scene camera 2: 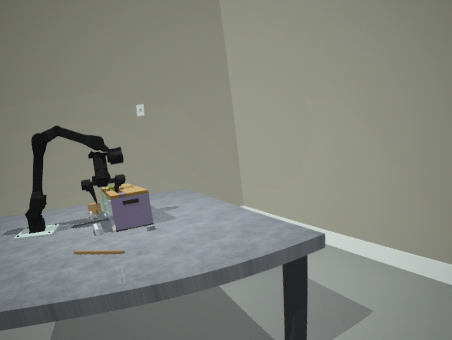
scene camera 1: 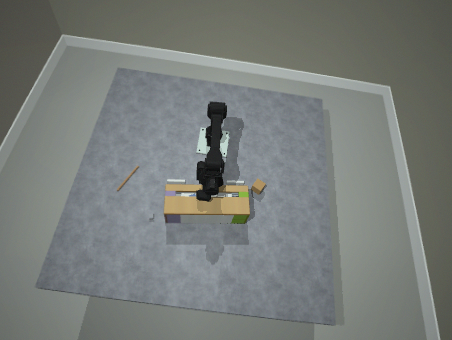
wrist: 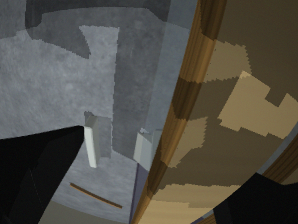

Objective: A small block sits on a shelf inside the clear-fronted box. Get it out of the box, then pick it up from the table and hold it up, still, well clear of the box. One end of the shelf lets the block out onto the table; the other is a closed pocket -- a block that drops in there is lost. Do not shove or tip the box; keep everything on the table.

Scene:
box: scene camera 2; scene camera 1; wrist 215,117
same spot on box: [scene camera 1: 231,205] = [scene camera 2: 124,185]

